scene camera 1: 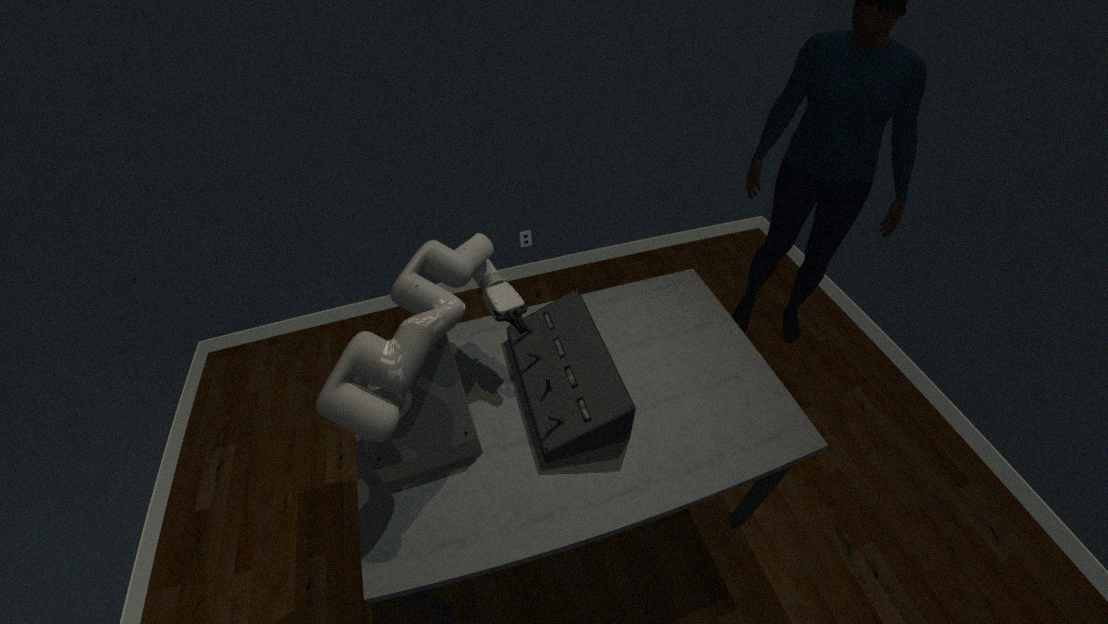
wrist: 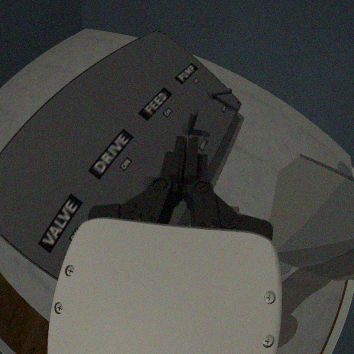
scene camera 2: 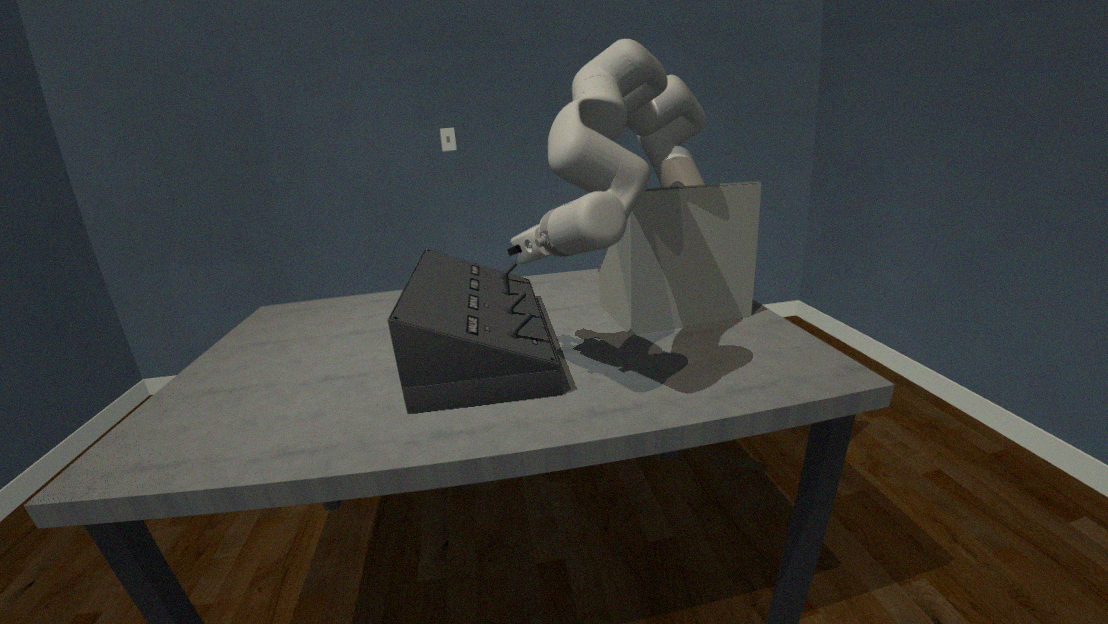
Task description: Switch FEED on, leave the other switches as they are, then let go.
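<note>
I can see my gripper (scene camera 1: 524, 330). The wrist view gives me the gripper as well (wrist: 187, 150), and so does scene camera 2, where I find the gripper at (scene camera 2: 521, 245).
</note>
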